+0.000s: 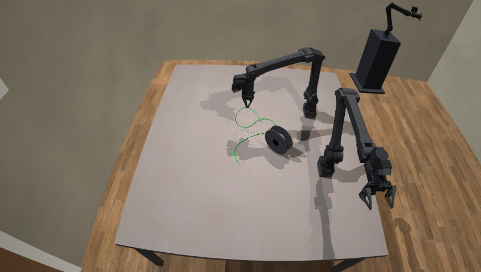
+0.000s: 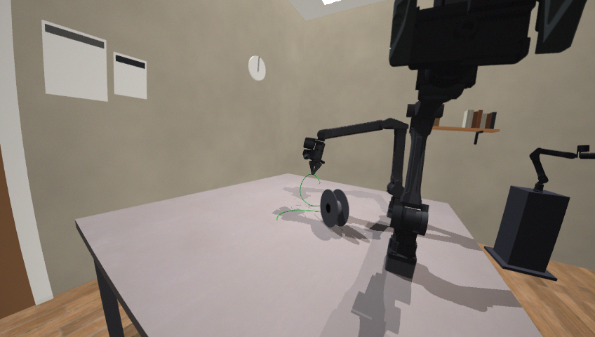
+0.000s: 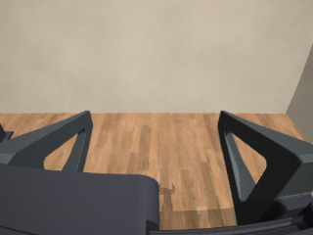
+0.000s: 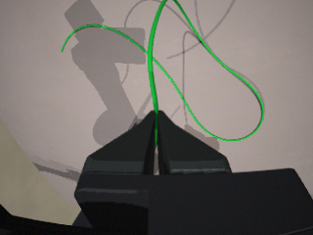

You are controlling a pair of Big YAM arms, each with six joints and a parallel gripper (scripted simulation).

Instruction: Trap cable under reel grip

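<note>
Right now my left hand is 260 mm short of the dark reel, 690 mm to the left of it and 440 mm above it.
</note>
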